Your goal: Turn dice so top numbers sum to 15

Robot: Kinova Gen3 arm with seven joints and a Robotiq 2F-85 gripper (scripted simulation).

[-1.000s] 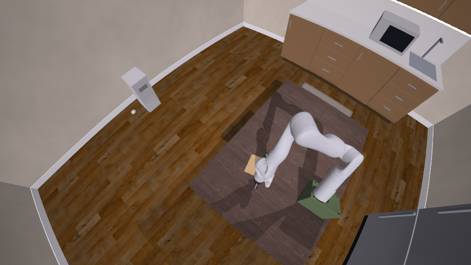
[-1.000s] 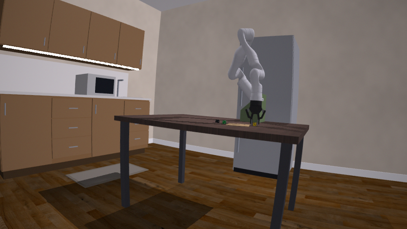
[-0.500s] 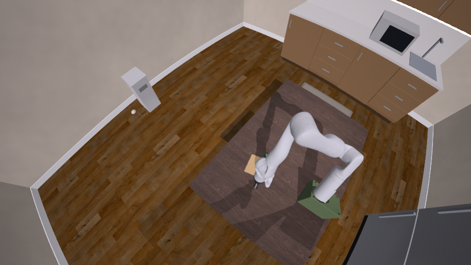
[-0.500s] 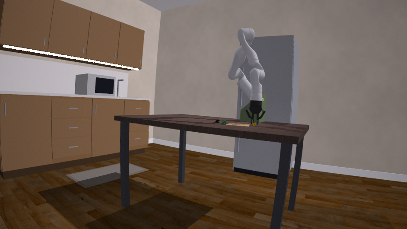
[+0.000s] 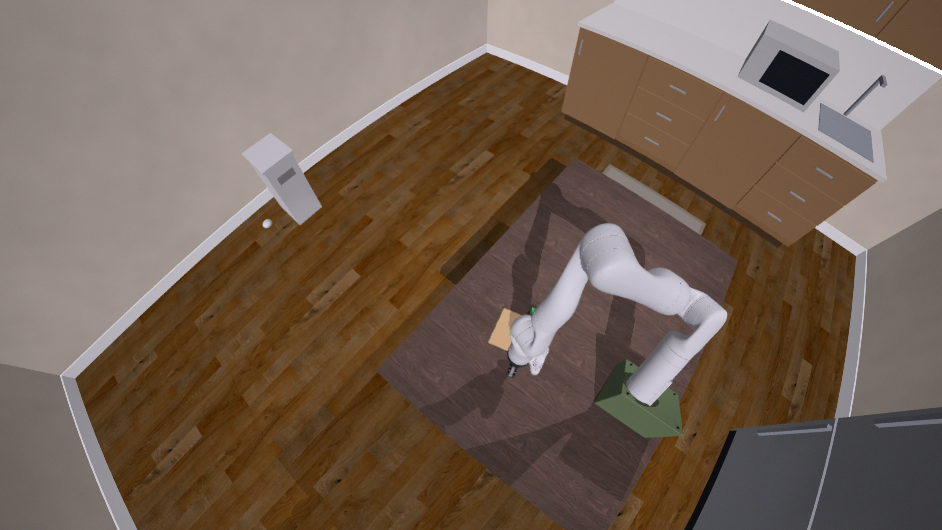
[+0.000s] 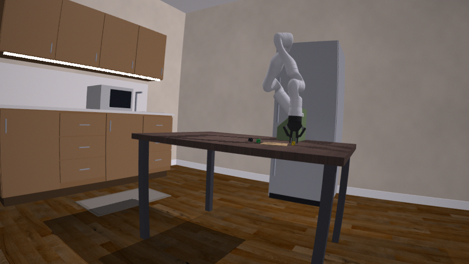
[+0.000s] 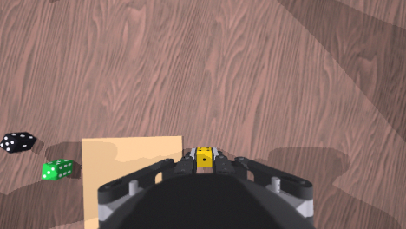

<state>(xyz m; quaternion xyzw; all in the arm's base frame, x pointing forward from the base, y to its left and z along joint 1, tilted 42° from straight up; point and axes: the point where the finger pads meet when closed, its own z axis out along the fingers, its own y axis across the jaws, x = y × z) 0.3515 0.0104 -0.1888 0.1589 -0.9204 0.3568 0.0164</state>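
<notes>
My hand is 7 cm short of the tan mat, 8 cm to the left of it and 2 cm above it. Also, from my hand: black die: 5 cm ahead, 25 cm to the right, 1 cm below; then yellow die: 1 cm below; then green die: 7 cm ahead, 19 cm to the right, 1 cm below.
</notes>
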